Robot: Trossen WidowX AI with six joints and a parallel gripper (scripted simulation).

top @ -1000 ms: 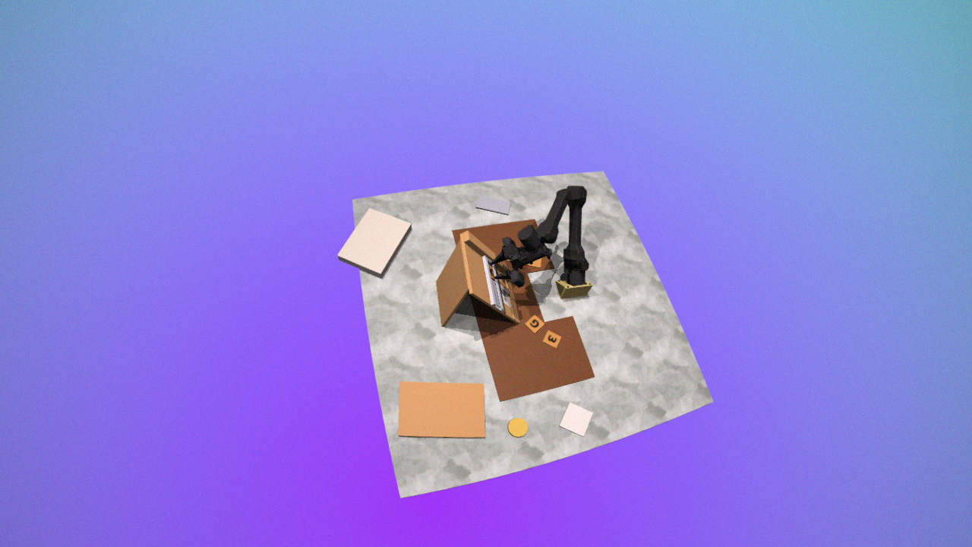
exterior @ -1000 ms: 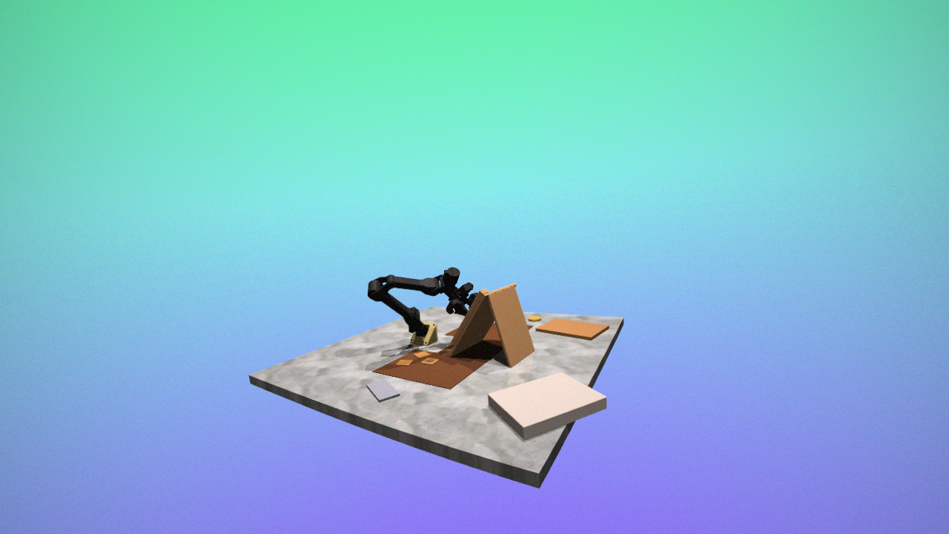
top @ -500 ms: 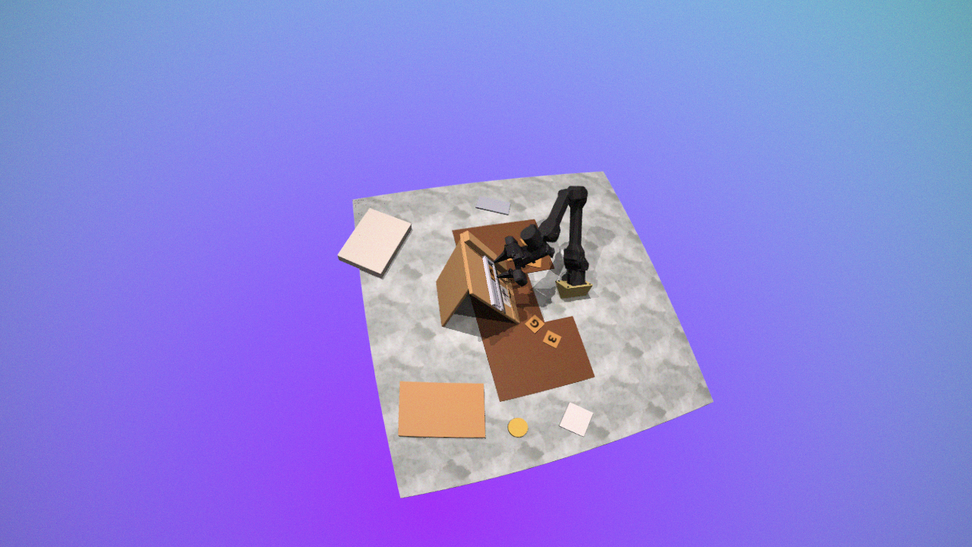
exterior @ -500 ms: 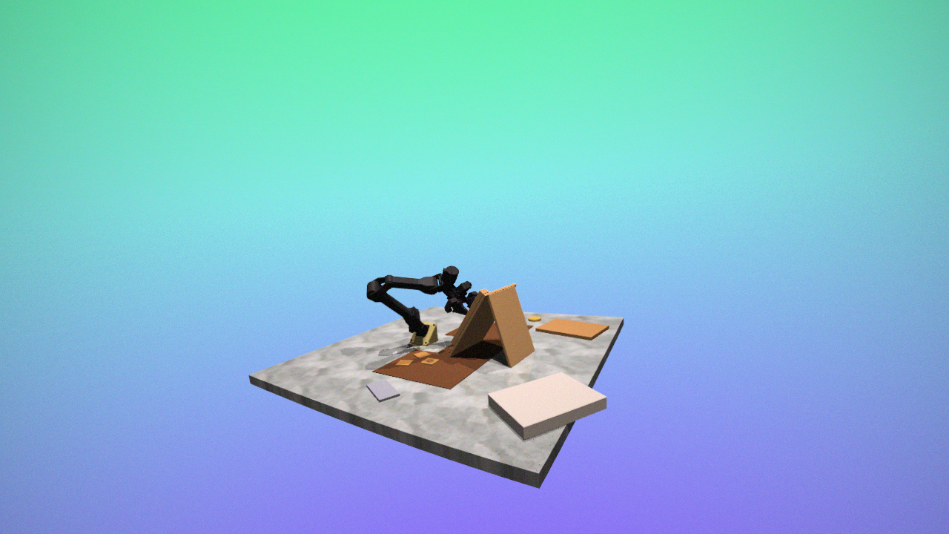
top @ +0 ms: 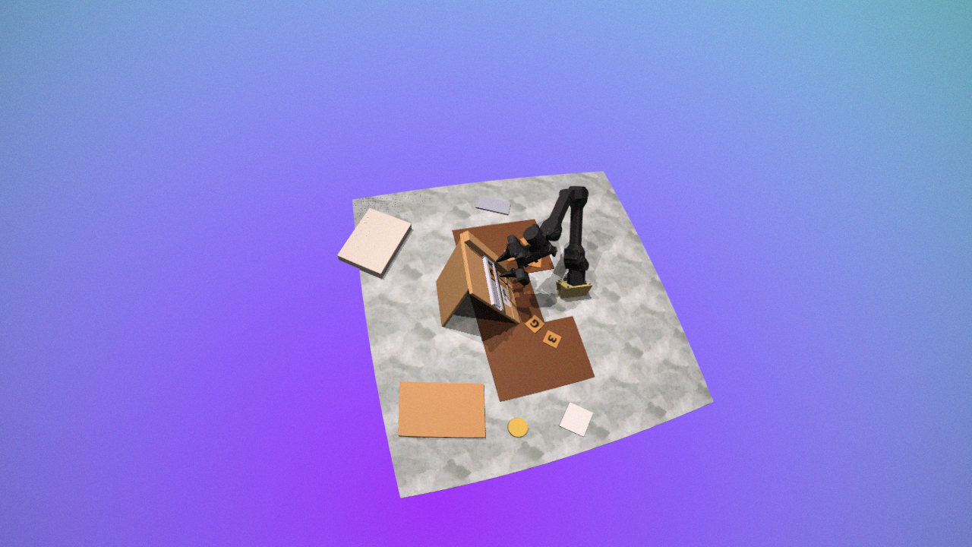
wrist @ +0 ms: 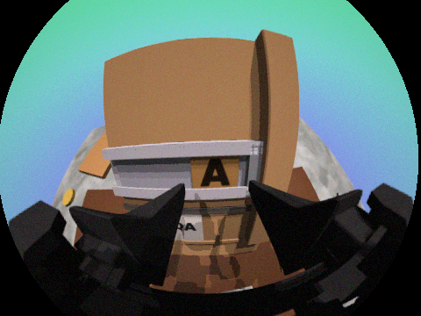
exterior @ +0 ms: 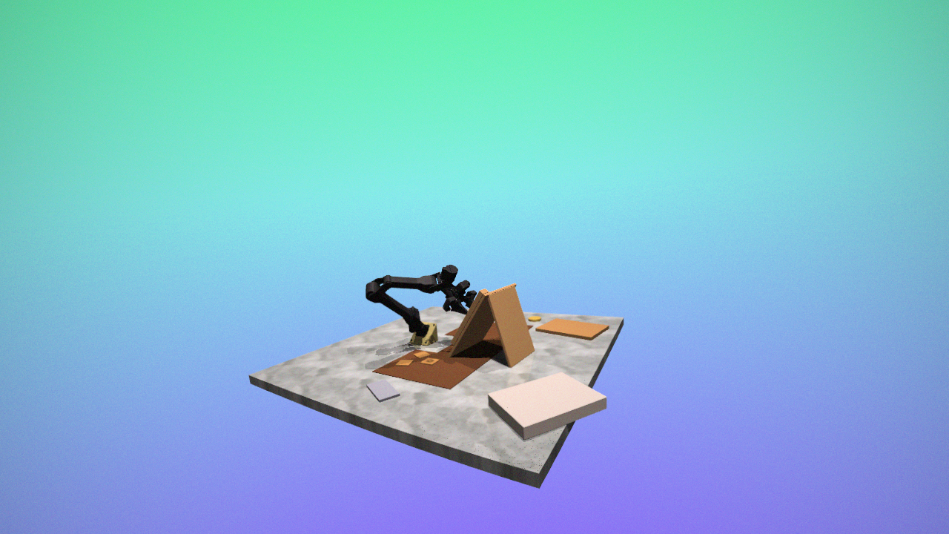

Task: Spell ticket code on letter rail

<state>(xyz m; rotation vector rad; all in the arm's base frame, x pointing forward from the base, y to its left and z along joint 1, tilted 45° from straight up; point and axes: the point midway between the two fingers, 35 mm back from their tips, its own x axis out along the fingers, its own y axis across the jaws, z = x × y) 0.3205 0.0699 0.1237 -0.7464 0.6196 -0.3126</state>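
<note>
Now: gripper tip 30 mm past the white ticket, 60 mm to the right of it and 100 mm above it. Round my gripper tip: grey card 110 mm behind, 440 mm to the right, 180 mm below; orange panel 280 mm ahead, 440 mm to the left, 170 mm below; brown mat 140 mm behind, 50 mm to the left, 180 mm below.
</note>
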